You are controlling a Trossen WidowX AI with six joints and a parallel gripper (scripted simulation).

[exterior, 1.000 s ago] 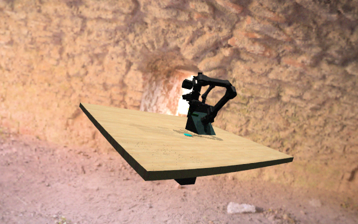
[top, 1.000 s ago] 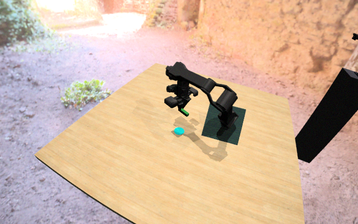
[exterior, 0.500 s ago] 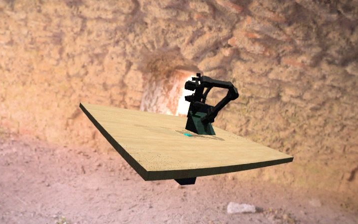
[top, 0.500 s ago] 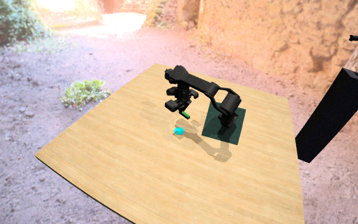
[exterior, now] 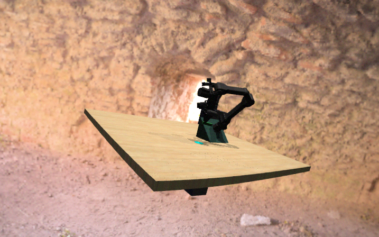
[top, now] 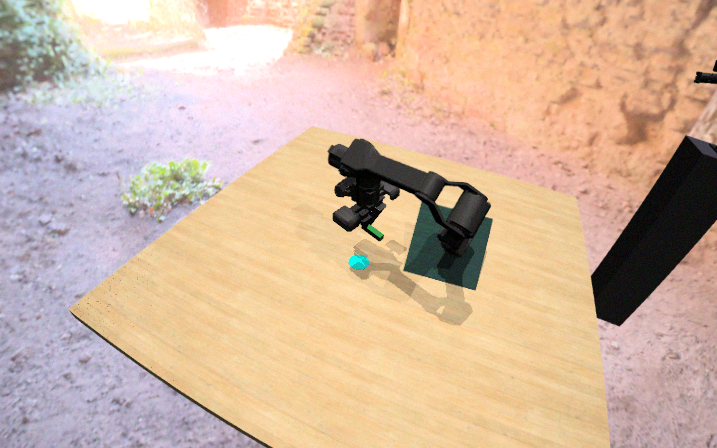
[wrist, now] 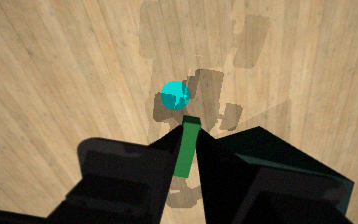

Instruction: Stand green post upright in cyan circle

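My gripper tip is 13 cm above the cyan circle, 1 cm to the right of it and 1 cm short of it. Also, from my gripper tip: green post 2 cm behind, 1 cm to the left.
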